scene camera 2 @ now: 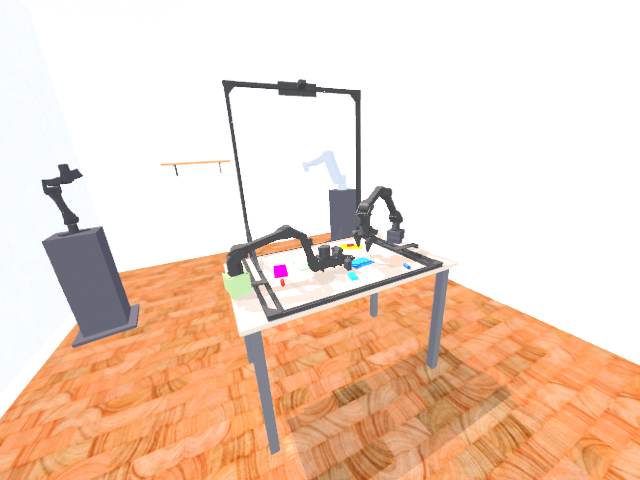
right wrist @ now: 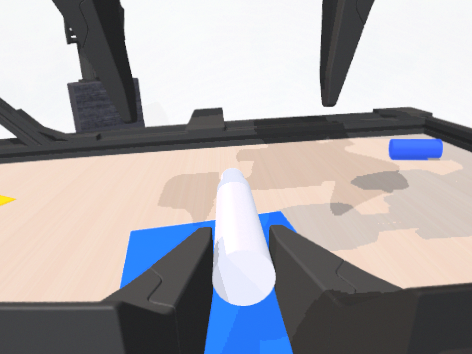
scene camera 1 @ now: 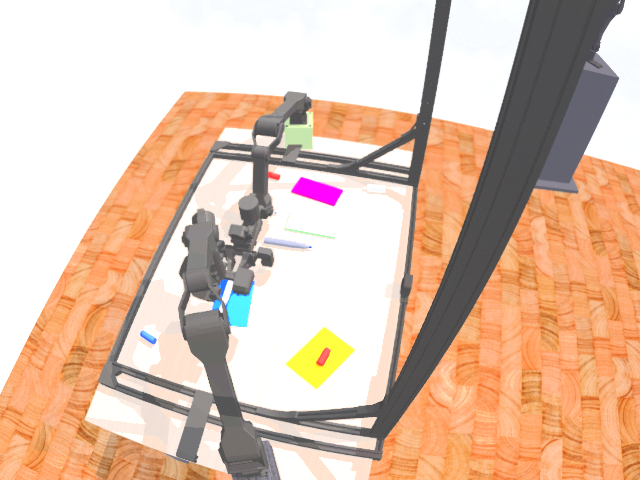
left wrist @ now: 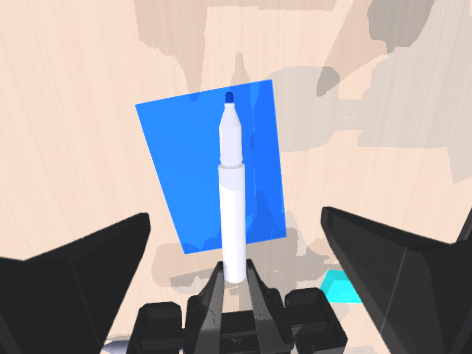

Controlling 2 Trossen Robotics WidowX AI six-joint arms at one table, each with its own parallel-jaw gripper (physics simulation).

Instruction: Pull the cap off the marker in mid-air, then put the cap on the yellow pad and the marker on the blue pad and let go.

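Seen in the pictures: left gripper, fingertip midpoint: [scene camera 2: 362, 249] [right wrist: 230, 114] [scene camera 1: 222, 289] [left wrist: 236, 218]; right gripper, fingertip midpoint: [scene camera 2: 354, 256] [right wrist: 240, 239] [left wrist: 235, 263]; left arm's base, link origin: [scene camera 2: 395, 229] [scene camera 1: 251, 463]; right arm's base, link origin: [scene camera 2: 235, 273] [scene camera 1: 298, 119].
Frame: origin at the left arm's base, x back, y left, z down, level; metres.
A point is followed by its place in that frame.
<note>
A white marker [scene camera 1: 226, 293] {x -0.478, y -0.025, z 0.038 m} [left wrist: 232, 215] {x -0.486, y -0.028, z 0.037 m} [right wrist: 237, 220] {x -0.517, y -0.044, z 0.034 m} with a bare blue tip is held above the blue pad [scene camera 1: 239, 314] {x -0.435, y -0.046, z 0.088 m} [left wrist: 175, 150] {x -0.437, y -0.052, z 0.087 m} [right wrist: 142, 245] {x -0.416, y -0.057, z 0.087 m}. My right gripper [left wrist: 235, 263] {x -0.524, y -0.047, z 0.036 m} [right wrist: 240, 239] {x -0.524, y -0.047, z 0.036 m} is shut on its rear end. My left gripper [scene camera 2: 362, 246] {x -0.470, y -0.019, z 0.006 m} [left wrist: 236, 218] {x -0.470, y -0.019, z 0.006 m} [right wrist: 230, 114] {x -0.470, y -0.019, z 0.006 m} is open and empty above the marker, its fingers wide to either side. A red cap [scene camera 1: 323, 356] {x -0.254, y -0.231, z 0.070 m} lies on the yellow pad [scene camera 1: 302, 363] {x -0.255, y -0.177, z 0.087 m}. A blue cap [scene camera 1: 147, 337] {x -0.404, y 0.224, z 0.068 m} [scene camera 2: 406, 266] {x -0.420, y 0.226, z 0.075 m} [right wrist: 415, 149] {x -0.415, y 0.217, z 0.075 m} lies on the table at the left in scene camera 1.
A second marker [scene camera 1: 284, 242] {x -0.631, y -0.216, z 0.070 m}, a pale green-edged block [scene camera 1: 310, 225] {x -0.683, y -0.307, z 0.080 m}, a magenta pad [scene camera 1: 316, 191] {x -0.817, y -0.361, z 0.080 m}, another red cap [scene camera 1: 273, 175] {x -0.919, y -0.238, z 0.069 m} and a small white piece [scene camera 1: 375, 188] {x -0.776, y -0.548, z 0.070 m} lie farther back. A cyan block [scene camera 2: 352, 276] {x -0.685, y 0.036, z 0.073 m} [left wrist: 341, 286] {x -0.651, y 0.020, z 0.073 m} lies near the right gripper. A dark frame [scene camera 1: 405, 320] {x -0.308, y -0.463, z 0.092 m} borders the table.
</note>
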